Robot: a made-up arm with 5 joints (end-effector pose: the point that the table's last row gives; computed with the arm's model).
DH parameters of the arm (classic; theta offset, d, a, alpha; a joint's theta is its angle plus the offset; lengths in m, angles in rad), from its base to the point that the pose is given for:
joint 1: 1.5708 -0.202 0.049 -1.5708
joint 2: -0.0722 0 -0.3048 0
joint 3: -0.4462 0 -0.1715 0
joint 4: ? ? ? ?
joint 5: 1.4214 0 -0.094 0
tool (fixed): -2.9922 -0.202 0 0
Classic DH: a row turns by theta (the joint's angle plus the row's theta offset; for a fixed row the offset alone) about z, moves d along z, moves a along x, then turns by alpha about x.
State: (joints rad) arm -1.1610 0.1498 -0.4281 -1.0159 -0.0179
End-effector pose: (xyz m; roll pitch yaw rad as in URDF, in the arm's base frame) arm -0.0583 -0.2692 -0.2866 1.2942 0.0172 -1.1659
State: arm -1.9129 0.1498 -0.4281 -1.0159 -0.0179
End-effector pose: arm -0.2264 -0.1568 -0.2866 1.2942 0.0172 -1.9178
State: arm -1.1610 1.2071 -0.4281 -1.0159 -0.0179
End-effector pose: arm -0.0280 -0.2560 -0.0609 0.2369 0.0042 -1.1784
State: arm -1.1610 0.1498 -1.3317 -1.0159 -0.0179
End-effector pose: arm -0.0132 -0.2496 -0.1713 2.1979 0.0145 -1.1505
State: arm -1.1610 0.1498 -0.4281 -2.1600 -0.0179
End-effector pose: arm -0.1854 -0.3244 -0.1001 2.4384 0.0116 -1.1473
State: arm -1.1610 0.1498 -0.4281 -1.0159 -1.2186
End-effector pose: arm -0.1068 -0.2099 -0.3601 0.8822 1.1266 -1.8000
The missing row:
joint 4: 0.5184 -0.131 0.088 1.5708
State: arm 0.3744 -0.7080 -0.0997 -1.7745 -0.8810
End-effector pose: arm 0.2065 -0.0352 -0.4077 2.7624 0.4217 1.1733
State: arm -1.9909 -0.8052 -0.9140 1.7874 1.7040
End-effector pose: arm 0.0629 -0.1732 -0.7851 0.0091 0.0676 -0.2866
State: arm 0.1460 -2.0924 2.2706 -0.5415 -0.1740
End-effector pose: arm 0.1910 0.2141 -0.6800 0.3583 0.0616 -0.0168
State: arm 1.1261 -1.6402 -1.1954 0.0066 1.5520
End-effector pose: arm -0.0722 0.1969 -0.2198 3.1355 -0.3125 -0.4249
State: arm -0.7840 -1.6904 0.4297 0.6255 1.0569
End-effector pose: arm 0.4112 0.1448 -0.7354 0.3476 -0.5430 0.1752
